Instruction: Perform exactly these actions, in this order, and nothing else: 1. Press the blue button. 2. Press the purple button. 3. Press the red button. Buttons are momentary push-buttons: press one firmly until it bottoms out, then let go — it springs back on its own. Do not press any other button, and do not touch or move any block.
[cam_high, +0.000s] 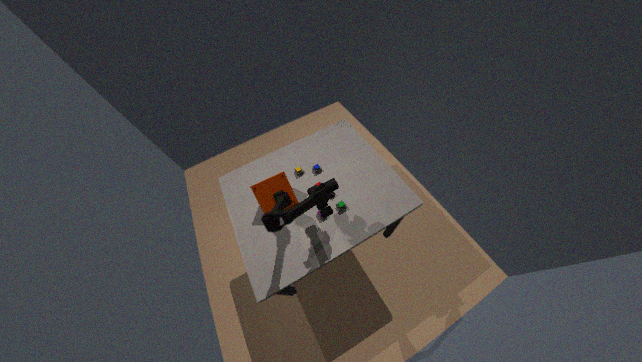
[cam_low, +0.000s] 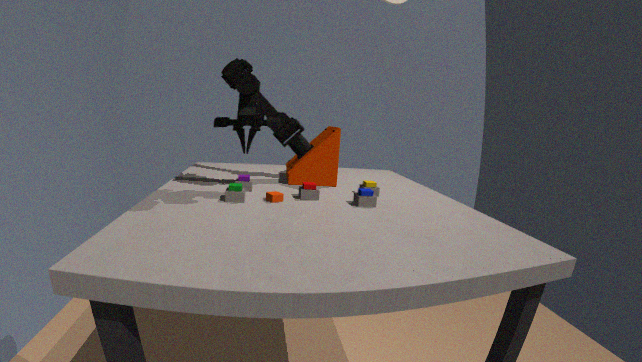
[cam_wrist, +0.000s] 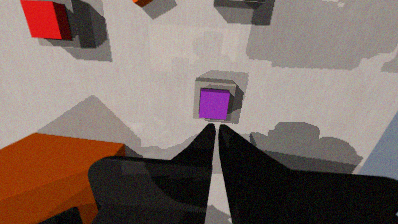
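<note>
My gripper tip is 7 cm above the purple button and 1 cm past it. Round my gripper tip: small orange block (11 cm ahead, 9 cm to the left, 9 cm below); green button (12 cm ahead, 7 cm below, 1 cm to the right); red button (18 cm to the left, 7 cm below, 6 cm ahead).
</note>
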